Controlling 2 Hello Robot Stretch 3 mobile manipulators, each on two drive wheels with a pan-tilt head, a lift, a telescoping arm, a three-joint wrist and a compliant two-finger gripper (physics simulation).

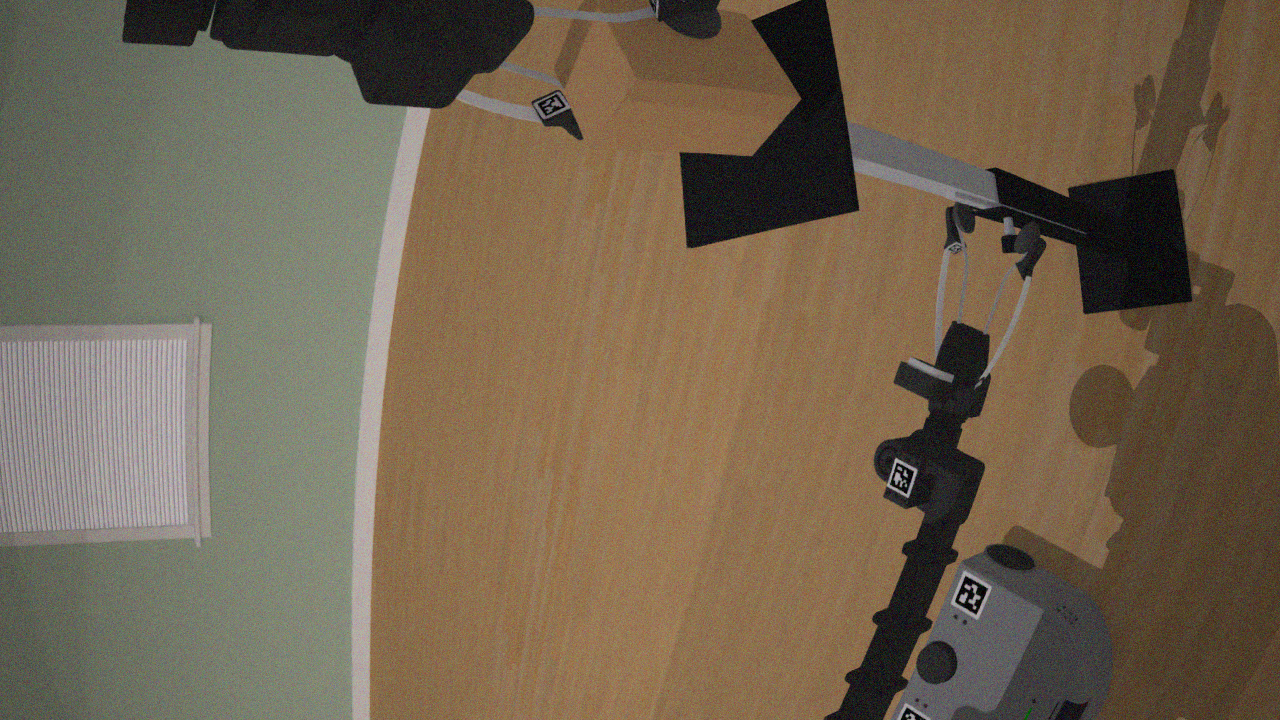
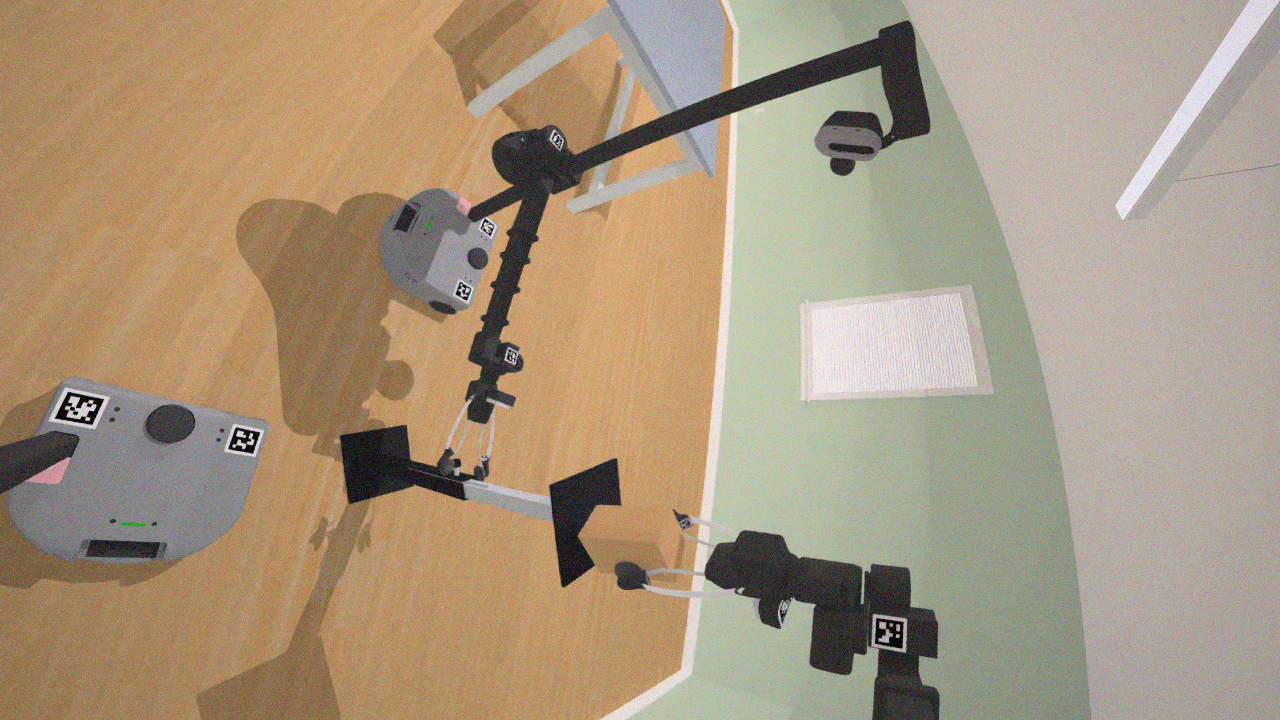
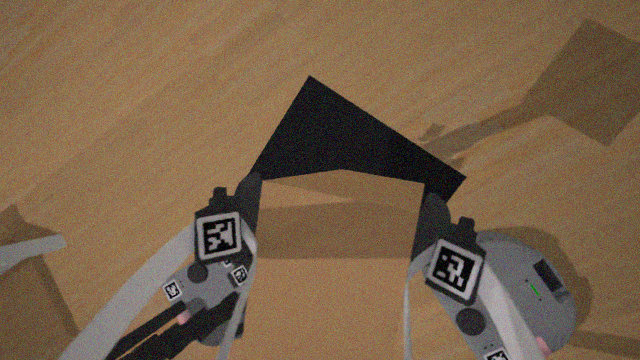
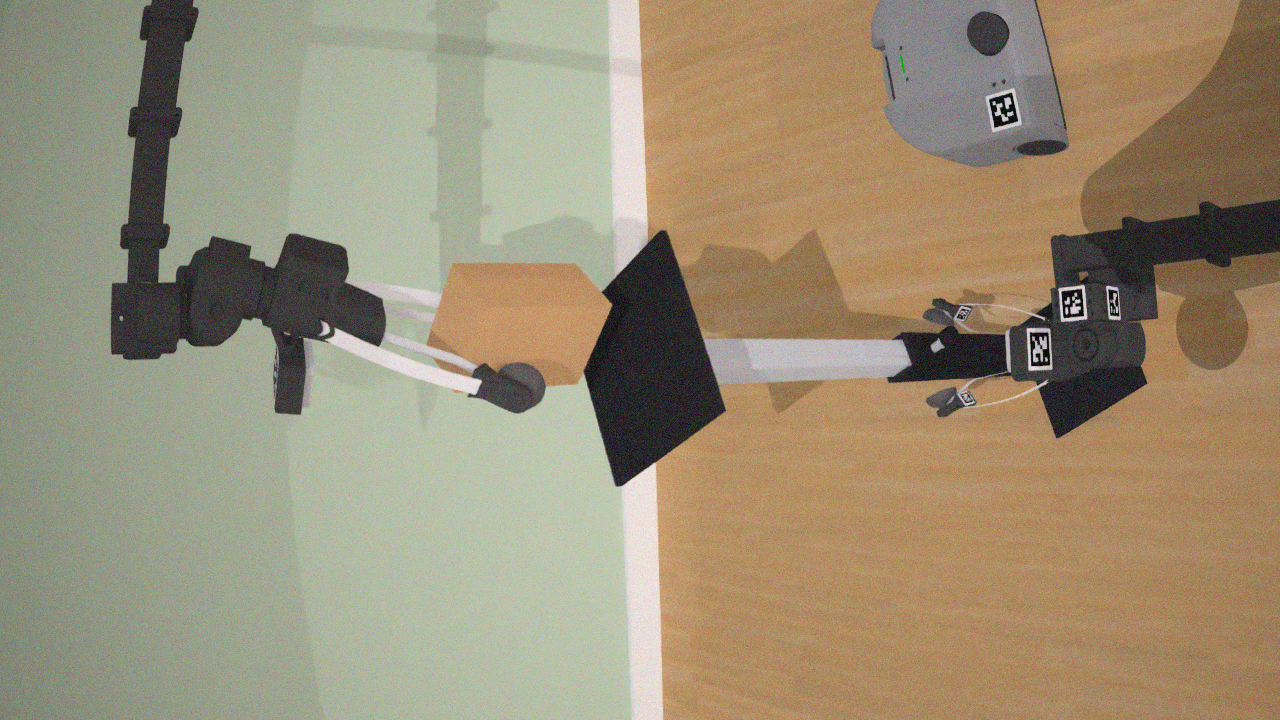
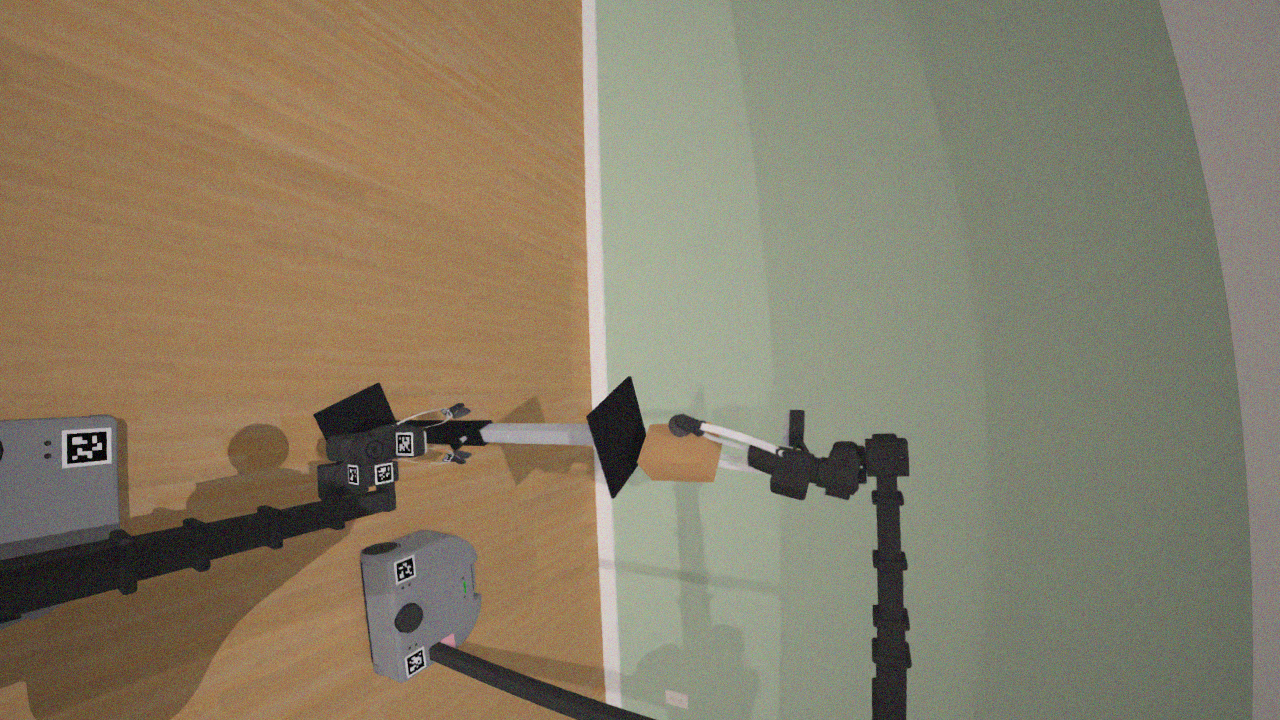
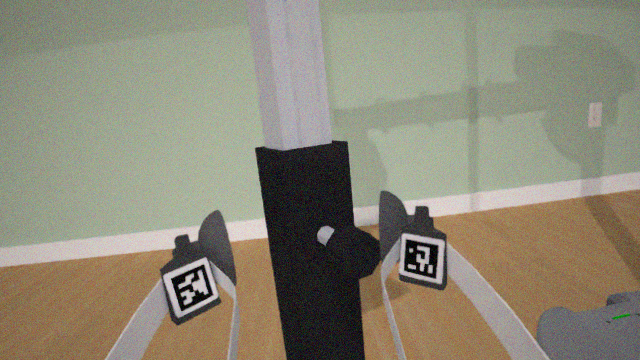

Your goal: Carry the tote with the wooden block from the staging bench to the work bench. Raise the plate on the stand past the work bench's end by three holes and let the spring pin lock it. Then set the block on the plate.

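Observation:
The orange-brown wooden block [image 1: 698, 107] [image 2: 631, 537] [image 3: 335, 310] [image 4: 519, 322] [image 5: 682, 454] is between the fingers of r1's gripper [image 1: 628, 67] [image 2: 656, 548] [image 3: 340, 215], which is shut on it. The block is over the black plate [image 1: 778, 197] [image 2: 572, 505] [image 3: 345, 135] [image 4: 657, 376] [image 5: 617, 438] and hides part of it; whether they touch is unclear. r2's gripper [image 1: 993, 234] [image 2: 466, 463] [image 4: 944, 355] [image 5: 458, 434] [image 6: 306, 237] is open, its fingers on either side of the stand's black sleeve [image 6: 315, 190] and pin knob [image 6: 350, 250]. The tote does not show.
The stand's pale post [image 1: 921, 170] [image 4: 805, 358] [image 6: 297, 75] rises above its black foot [image 1: 1132, 241] [image 2: 375, 465]. r2's base [image 1: 1011, 644] [image 2: 438, 250] and r1's base [image 2: 134, 483] [image 4: 966, 89] [image 5: 420, 600] are on the floor. A blue-topped bench [image 2: 666, 71] is behind r2. A green wall [image 5: 680, 223] runs behind the stand.

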